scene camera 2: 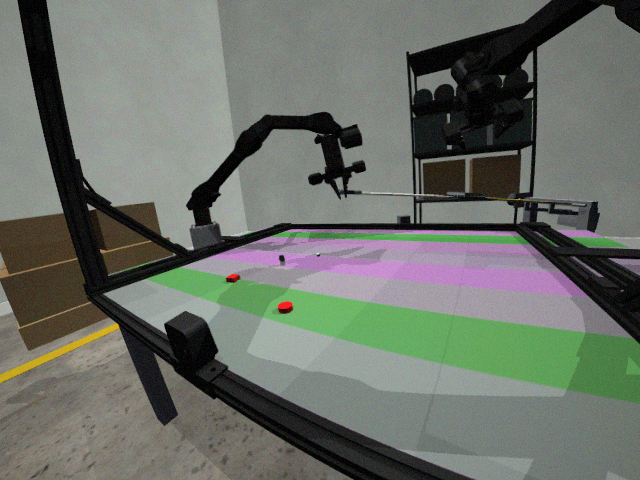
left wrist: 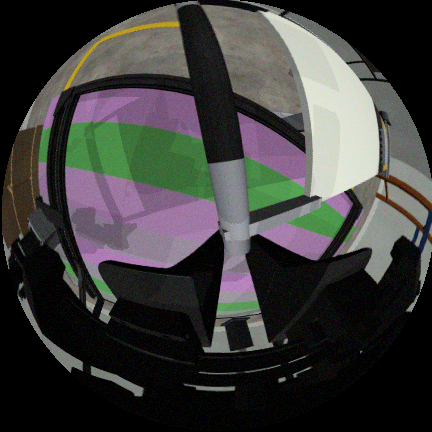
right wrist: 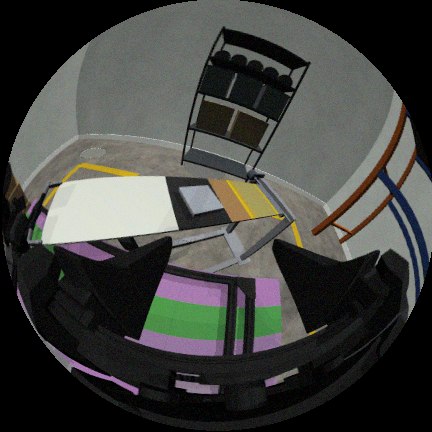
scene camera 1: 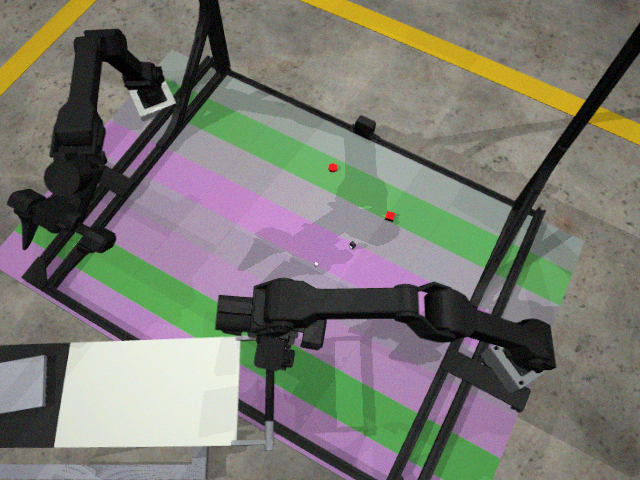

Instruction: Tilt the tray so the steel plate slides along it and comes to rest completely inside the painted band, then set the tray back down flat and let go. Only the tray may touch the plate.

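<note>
The tray [scene camera 1: 149, 392] [scene camera 2: 385, 194] [left wrist: 340, 107] [right wrist: 115, 205] is a long board with white, black, brown and yellow sections, held above the table; in scene camera 2 it slopes slightly down to the right. The grey steel plate [scene camera 1: 20, 384] [right wrist: 200, 199] lies on the black section, apart from the yellow painted band [right wrist: 255, 202] at the far end. My left gripper [scene camera 1: 270, 364] [scene camera 2: 342, 195] [left wrist: 232, 234] is shut on the tray's handle, a black bar with a grey end. My right gripper [scene camera 2: 478, 135] [right wrist: 223, 243] is open and empty, away from the tray.
A grey stand [scene camera 2: 589, 219] [right wrist: 235, 245] is under the tray's far end. On the striped table lie a red disc [scene camera 1: 332, 167] [scene camera 2: 284, 307], a red block [scene camera 1: 390, 215] [scene camera 2: 232, 277] and a small dark cube [scene camera 1: 352, 244] [scene camera 2: 281, 257]. Black frame rails edge the table.
</note>
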